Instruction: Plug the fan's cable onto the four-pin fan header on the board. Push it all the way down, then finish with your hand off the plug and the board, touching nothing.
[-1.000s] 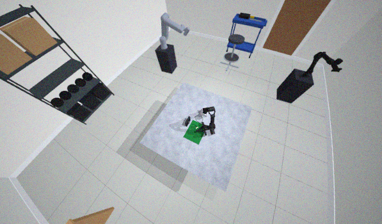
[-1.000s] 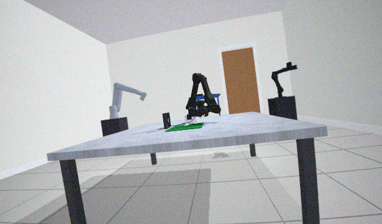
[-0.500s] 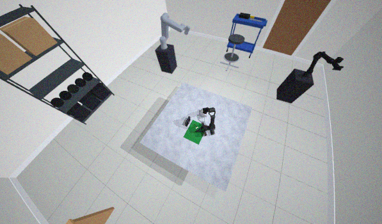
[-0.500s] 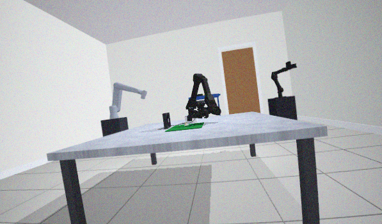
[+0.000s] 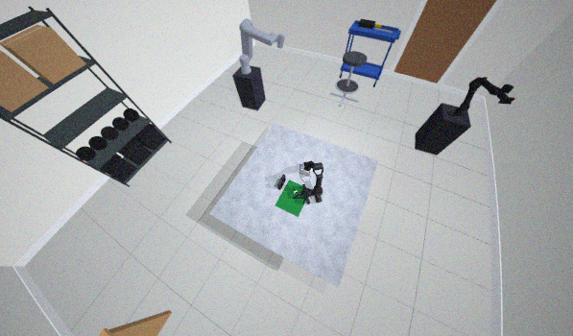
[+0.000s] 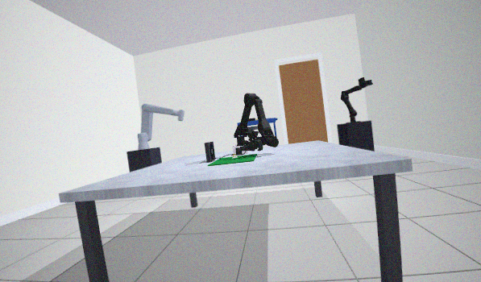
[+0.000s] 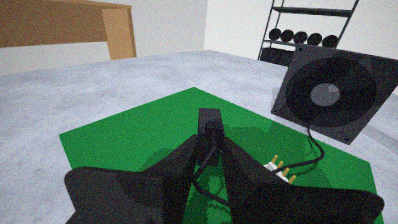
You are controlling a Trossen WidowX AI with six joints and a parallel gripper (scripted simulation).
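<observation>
Now: the green board 7 cm below my gripper tip, 4 cm to the right of it and 1 cm ahead of it. From my gripper tip the other things lie so: black fan plug: 1 cm to the right, 1 cm below, 1 cm ahead; black fan: 19 cm to the right, 8 cm behind, 1 cm above.
</observation>
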